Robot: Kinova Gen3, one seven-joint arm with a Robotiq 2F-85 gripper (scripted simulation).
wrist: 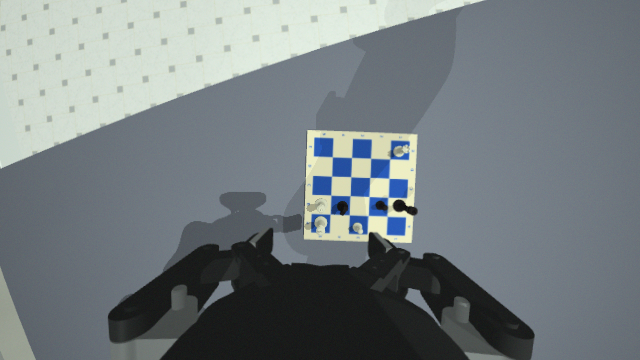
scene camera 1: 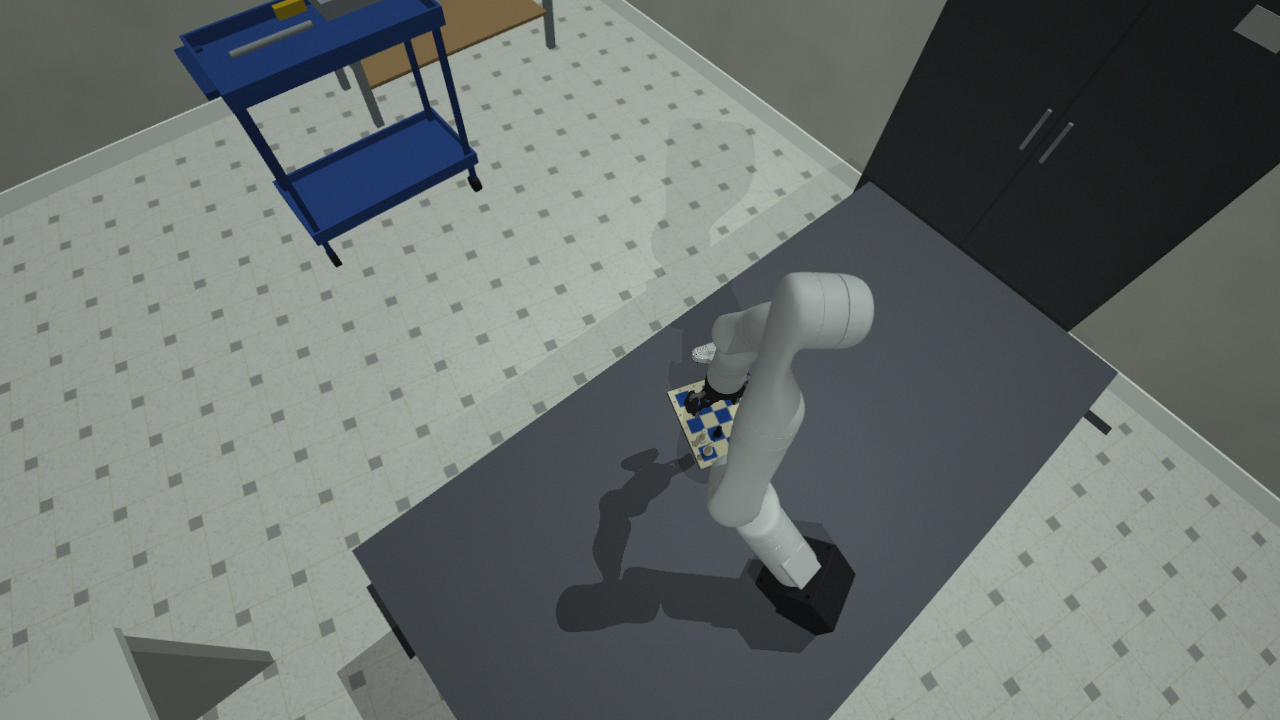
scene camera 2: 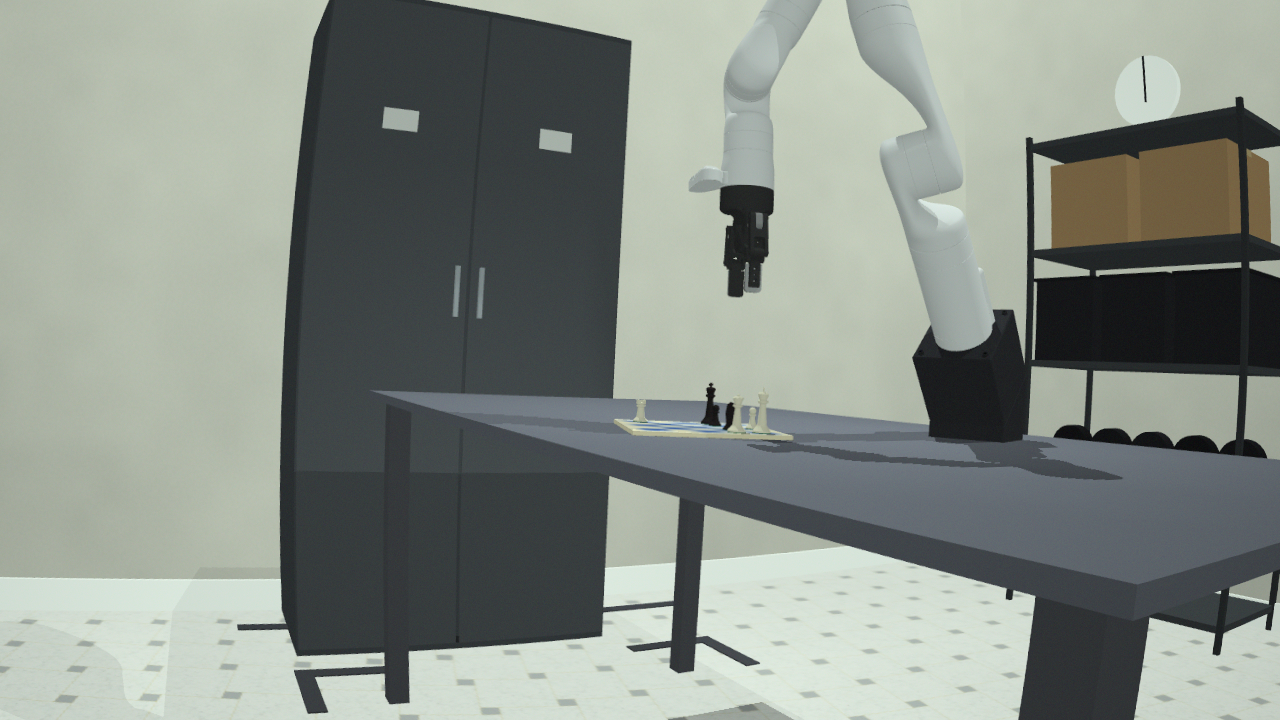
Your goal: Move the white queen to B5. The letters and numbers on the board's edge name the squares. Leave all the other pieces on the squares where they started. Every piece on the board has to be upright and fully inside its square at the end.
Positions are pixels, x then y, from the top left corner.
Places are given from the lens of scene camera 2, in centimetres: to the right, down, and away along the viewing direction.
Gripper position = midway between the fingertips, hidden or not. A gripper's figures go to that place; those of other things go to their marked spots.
my gripper [scene camera 2: 743, 294]: 14, -9, 120
cream chessboard [scene camera 2: 650, 428]: 1, 9, 120
